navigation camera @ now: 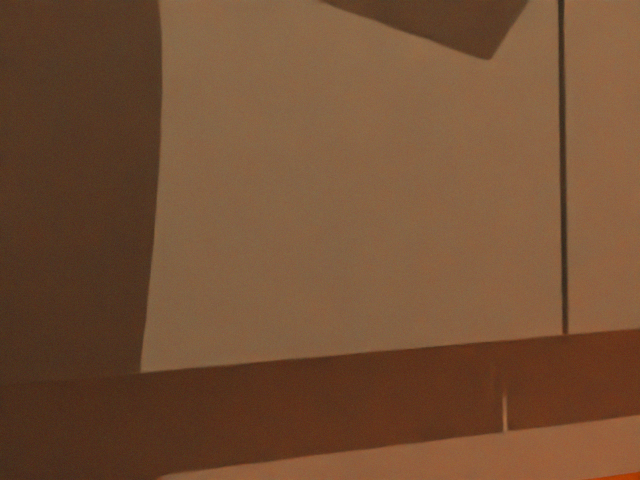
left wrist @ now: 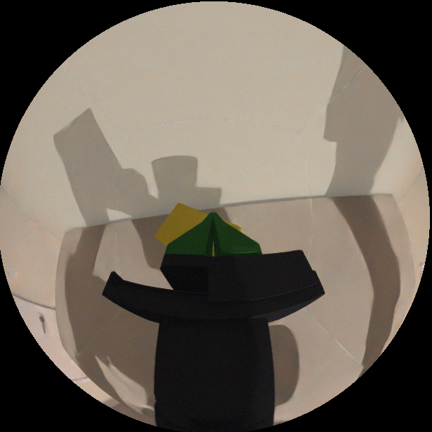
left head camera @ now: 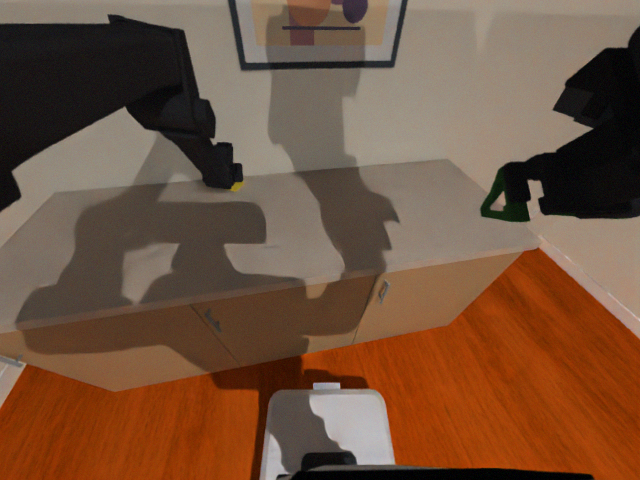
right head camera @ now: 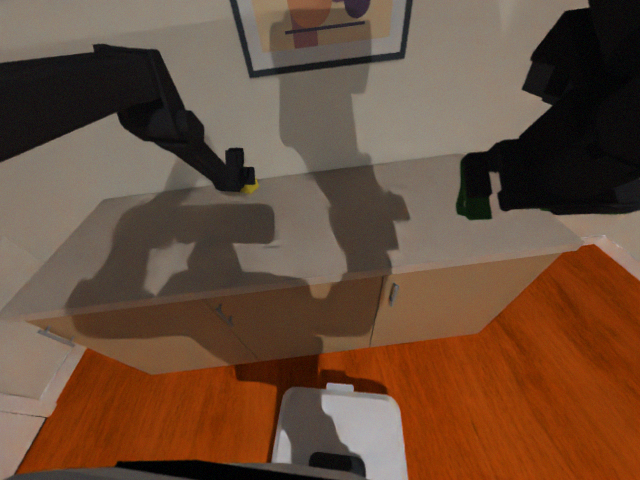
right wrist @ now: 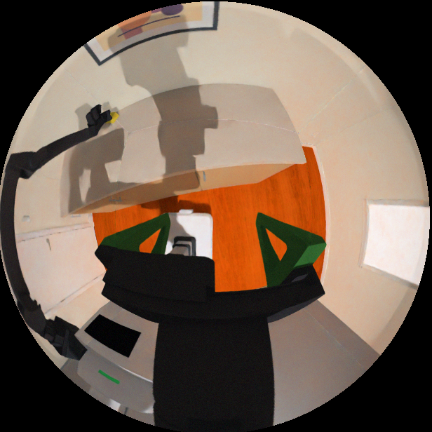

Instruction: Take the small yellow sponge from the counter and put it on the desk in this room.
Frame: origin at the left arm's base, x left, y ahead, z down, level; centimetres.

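Where they show: right gripper, fingertip midpoint: [left head camera: 514, 211] [right head camera: 498, 207].
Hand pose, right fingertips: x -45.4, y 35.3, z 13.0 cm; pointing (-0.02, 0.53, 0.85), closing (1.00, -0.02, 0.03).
After its pixels a point has its place.
The small yellow sponge [left head camera: 236, 186] @(x 16.6, y 92.6, z 48.2 cm) [right head camera: 249, 186] @(x 16.8, y 92.1, z 46.6 cm) [left wrist: 181, 221] [right wrist: 114, 118] is at the back of the counter [left head camera: 294, 222] @(x -8.9, y 72.6, z 50.0 cm) [right head camera: 305, 222] @(x -10.1, y 72.7, z 50.0 cm) [left wrist: 280, 225], close to the wall. My left gripper [left head camera: 227, 175] @(x 18.1, y 96.8, z 42.9 cm) [right head camera: 236, 178] @(x 18.1, y 96.8, z 42.9 cm) [left wrist: 212, 217] is shut, its green fingertips together with nothing between them. In the left wrist view the fingertips overlap the sponge, which shows behind them on both sides; whether they touch it I cannot tell. My right gripper [right wrist: 212, 217] is open and empty, high at the right, away from the sponge. The desk does not show clearly.
A framed picture [left head camera: 320, 65] @(x -17.9, y 109.0, z 9.3 cm) [right head camera: 330, 64] @(x -19.5, y 109.3, z 9.2 cm) hangs on the wall behind the counter. Cabinet doors with handles [left head camera: 383, 291] [right head camera: 393, 294] form the counter's front. The robot's white base [left head camera: 356, 418] @(x -34.7, y 21.1, z 115.0 cm) [right head camera: 369, 418] @(x -35.3, y 22.8, z 115.0 cm) stands before it on the orange wood floor [left head camera: 465, 403] @(x -98.1, y 29.4, z 141.0 cm). Arm shadows cross the counter.
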